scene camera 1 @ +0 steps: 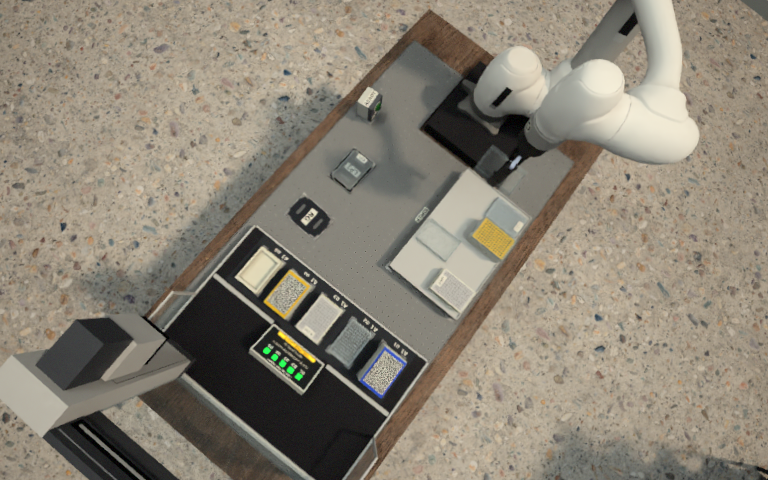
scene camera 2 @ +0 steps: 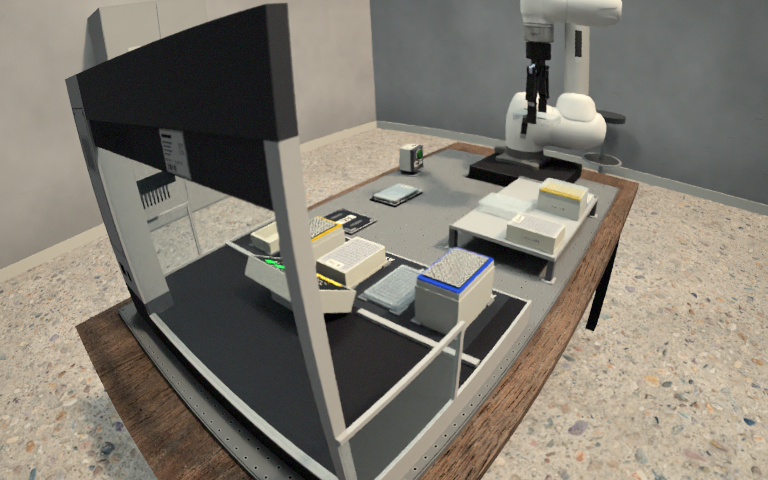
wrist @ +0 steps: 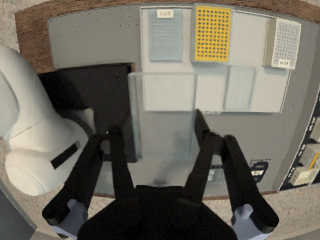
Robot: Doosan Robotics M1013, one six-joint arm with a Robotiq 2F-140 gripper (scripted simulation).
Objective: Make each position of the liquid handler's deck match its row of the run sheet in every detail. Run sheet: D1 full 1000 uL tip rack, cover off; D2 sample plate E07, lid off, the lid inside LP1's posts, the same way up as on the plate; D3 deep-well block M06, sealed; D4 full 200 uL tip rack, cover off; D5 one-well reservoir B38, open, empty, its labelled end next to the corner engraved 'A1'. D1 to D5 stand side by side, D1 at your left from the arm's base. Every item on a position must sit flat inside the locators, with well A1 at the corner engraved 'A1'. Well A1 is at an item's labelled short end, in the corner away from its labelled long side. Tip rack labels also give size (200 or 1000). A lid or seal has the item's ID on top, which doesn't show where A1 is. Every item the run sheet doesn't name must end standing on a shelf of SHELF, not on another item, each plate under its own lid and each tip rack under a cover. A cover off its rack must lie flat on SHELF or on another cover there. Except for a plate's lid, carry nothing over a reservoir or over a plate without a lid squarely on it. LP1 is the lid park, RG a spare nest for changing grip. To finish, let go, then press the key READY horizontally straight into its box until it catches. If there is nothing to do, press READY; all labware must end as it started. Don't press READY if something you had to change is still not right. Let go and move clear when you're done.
Labels:
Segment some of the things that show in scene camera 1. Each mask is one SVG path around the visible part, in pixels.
A yellow-rimmed tip rack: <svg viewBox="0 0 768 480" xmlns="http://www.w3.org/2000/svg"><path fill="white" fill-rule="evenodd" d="M293 270L289 270L264 300L264 303L284 319L294 312L313 288L311 284Z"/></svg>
A clear lid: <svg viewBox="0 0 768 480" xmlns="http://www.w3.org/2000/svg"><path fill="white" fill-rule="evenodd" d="M356 150L332 173L332 176L349 190L373 165Z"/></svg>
A clear sample plate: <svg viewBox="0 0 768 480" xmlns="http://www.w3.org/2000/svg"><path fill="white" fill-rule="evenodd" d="M353 318L327 350L347 367L352 364L373 336L369 330Z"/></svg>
A cream reservoir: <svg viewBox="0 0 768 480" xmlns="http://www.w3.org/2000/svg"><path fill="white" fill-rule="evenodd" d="M263 247L255 253L236 276L239 281L255 294L259 294L284 264Z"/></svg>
A blue-rimmed tip rack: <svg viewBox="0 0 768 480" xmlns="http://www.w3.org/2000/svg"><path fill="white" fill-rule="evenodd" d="M384 342L382 342L358 374L358 380L380 398L384 396L407 364L404 359L402 360L399 355L397 356L394 350Z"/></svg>

